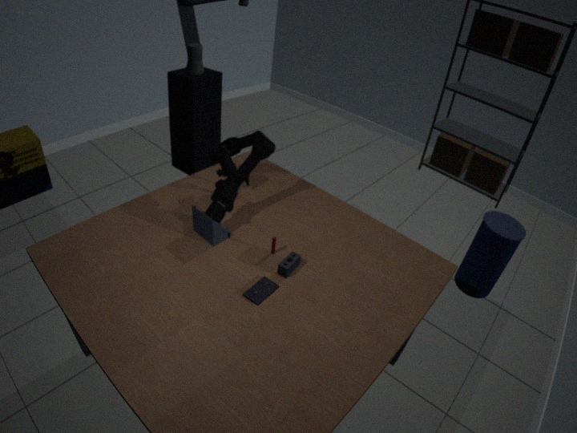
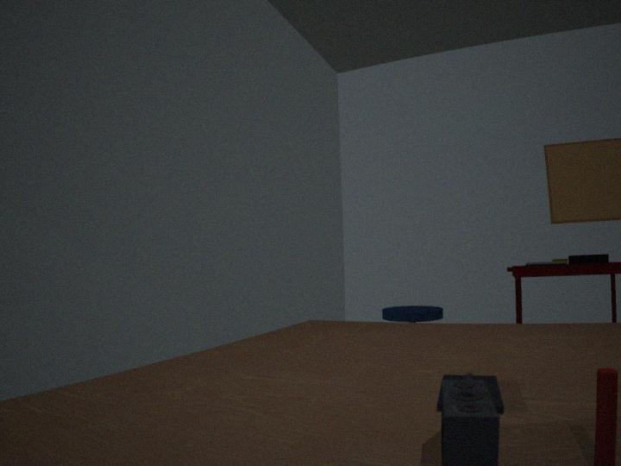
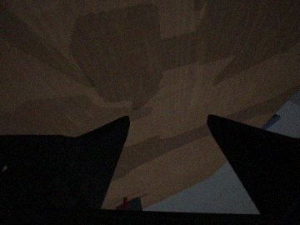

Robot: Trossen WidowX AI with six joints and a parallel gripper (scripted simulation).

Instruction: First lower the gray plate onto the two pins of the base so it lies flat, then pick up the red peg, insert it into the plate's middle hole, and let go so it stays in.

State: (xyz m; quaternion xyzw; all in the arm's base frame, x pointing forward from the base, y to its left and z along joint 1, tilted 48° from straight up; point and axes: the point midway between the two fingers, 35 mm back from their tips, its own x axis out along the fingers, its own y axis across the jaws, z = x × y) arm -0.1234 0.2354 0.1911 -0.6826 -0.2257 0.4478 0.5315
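The gray plate is 46 cm ahead of my gripper tip, 24 cm to the right of it and 1 cm above it. From my gripper tip the other things lie so: dark base: 46 cm ahead, 40 cm to the right, 2 cm below; then red peg: 36 cm ahead, 21 cm to the right, 1 cm above.
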